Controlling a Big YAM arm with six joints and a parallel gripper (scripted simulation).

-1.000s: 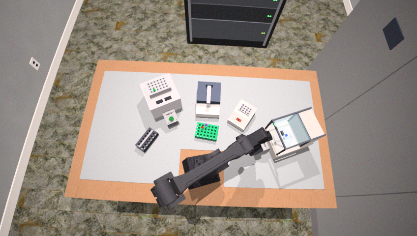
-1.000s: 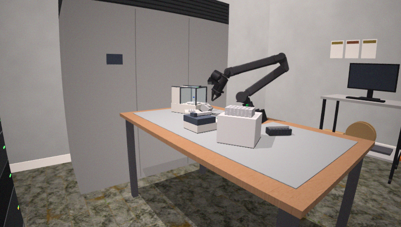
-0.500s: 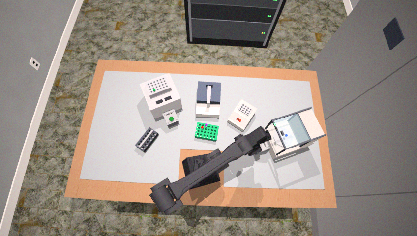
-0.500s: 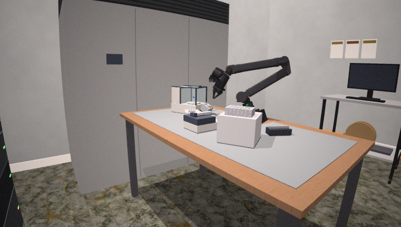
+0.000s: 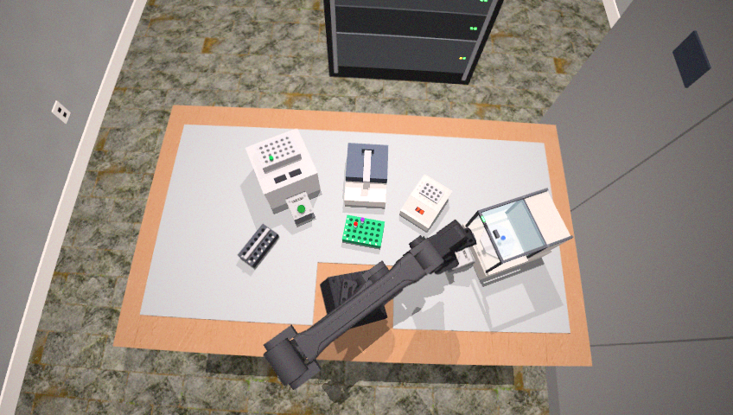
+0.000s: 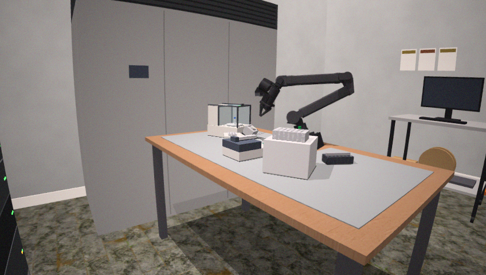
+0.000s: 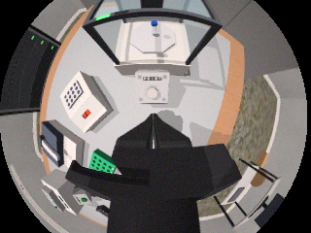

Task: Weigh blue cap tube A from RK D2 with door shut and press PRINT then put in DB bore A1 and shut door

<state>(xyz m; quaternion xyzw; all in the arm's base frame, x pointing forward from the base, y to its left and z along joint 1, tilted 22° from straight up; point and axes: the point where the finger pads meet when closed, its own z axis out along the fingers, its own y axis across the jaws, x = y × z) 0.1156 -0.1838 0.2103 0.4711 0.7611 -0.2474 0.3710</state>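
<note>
My gripper is now 7 cm short of the balance door, 15 cm to the left of it and 5 cm below it. Round my hand: green rack RK 9 cm ahead, 25 cm to the left, 14 cm below; then white print key 2 cm ahead, 4 cm to the right, 9 cm below; then dry block DB 21 cm ahead, 5 cm to the left, 13 cm below.
</note>
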